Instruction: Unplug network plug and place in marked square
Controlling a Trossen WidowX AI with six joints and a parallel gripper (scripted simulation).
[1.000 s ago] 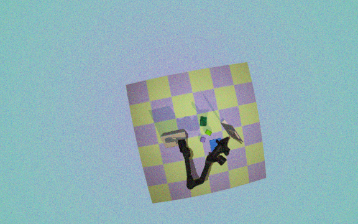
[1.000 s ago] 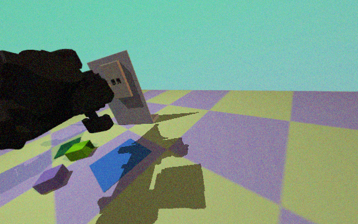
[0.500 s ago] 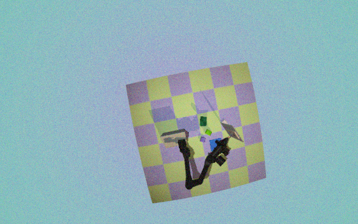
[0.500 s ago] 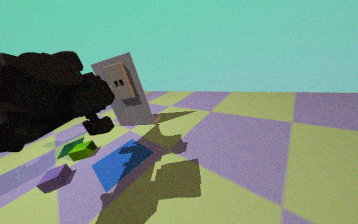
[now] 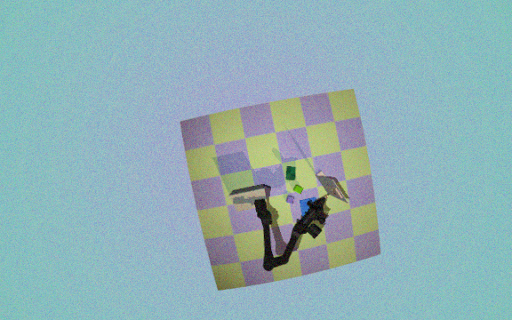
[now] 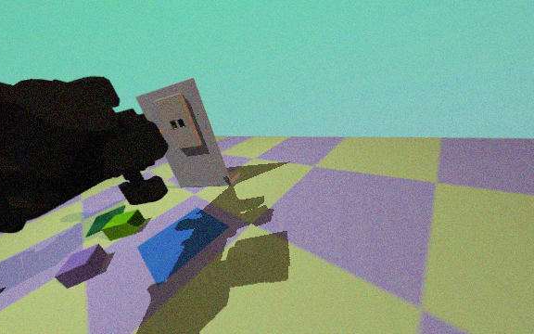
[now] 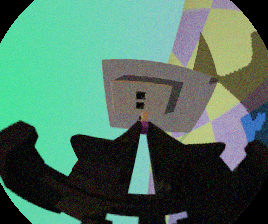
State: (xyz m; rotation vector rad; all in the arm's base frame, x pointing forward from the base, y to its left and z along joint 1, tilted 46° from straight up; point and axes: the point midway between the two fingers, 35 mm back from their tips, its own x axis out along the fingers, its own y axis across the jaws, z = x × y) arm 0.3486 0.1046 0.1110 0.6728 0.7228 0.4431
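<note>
Now: the blue marked square 40 mm behind my gripper tip, 100 mm to the right of it and 170 mm below it. From my gripper tip the other things lie so: network plug: right at my gripper tip; then grey upright panel: 70 mm ahead, 50 mm to the left, 60 mm below.
</note>
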